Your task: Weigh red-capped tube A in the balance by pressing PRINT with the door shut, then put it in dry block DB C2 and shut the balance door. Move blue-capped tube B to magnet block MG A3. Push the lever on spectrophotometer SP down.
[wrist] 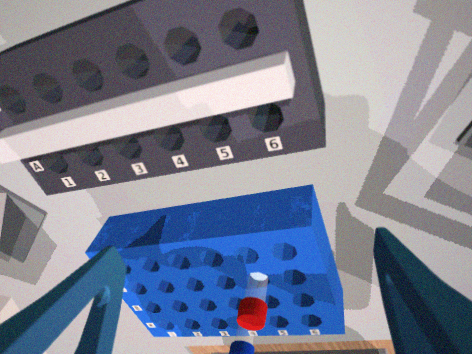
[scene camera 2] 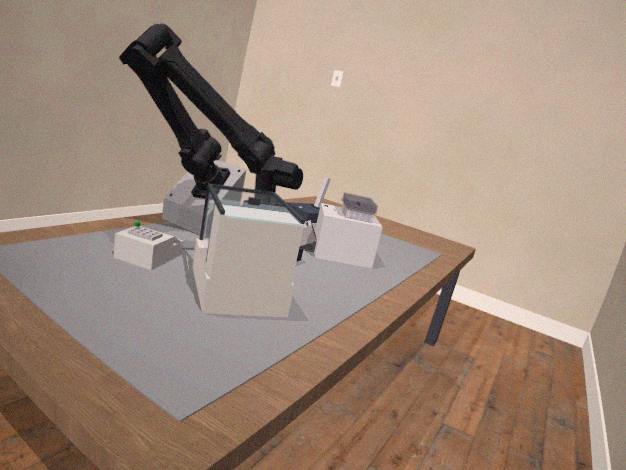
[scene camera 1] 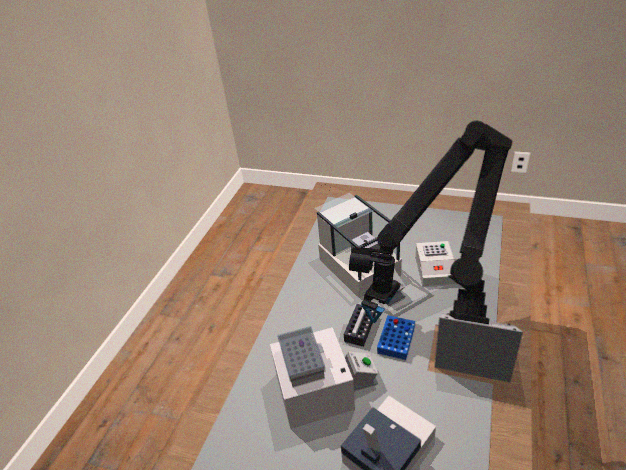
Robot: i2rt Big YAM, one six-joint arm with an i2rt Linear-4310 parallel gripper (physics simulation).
Labels:
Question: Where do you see a white block with grey top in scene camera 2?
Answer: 350, 234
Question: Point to a green-button box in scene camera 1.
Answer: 361, 366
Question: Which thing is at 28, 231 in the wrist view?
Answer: A green-button box.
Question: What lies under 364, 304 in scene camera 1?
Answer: My gripper.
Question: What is my gripper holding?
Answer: Nothing.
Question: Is my gripper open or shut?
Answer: Open.

